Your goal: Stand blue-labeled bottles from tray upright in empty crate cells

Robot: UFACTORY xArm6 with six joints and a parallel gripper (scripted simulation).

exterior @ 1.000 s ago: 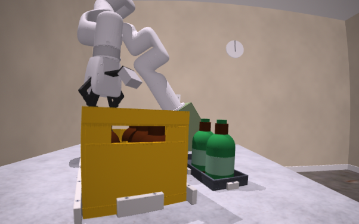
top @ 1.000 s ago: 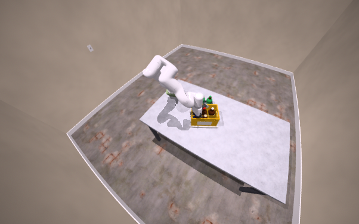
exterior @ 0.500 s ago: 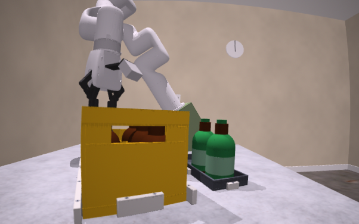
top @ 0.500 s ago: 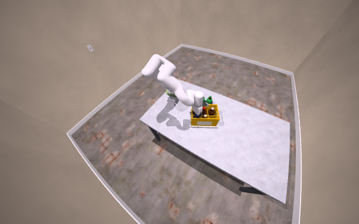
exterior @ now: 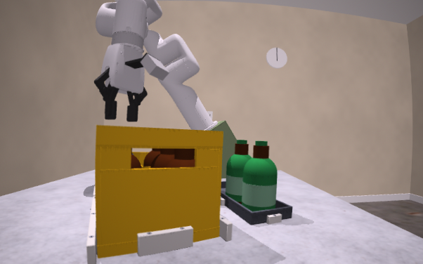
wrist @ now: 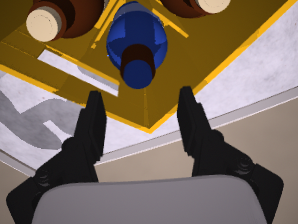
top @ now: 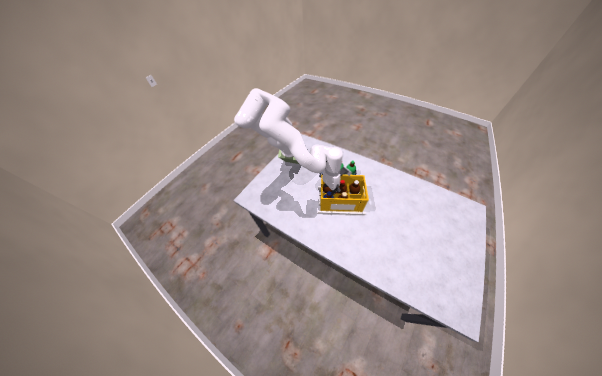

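My hand is 13 cm above the blue-labeled bottle. From my hand the other things lie so: dark tray (7 cm behind, 29 cm to the left, 20 cm below); yellow crate (5 cm ahead, 8 cm to the left, 13 cm below).
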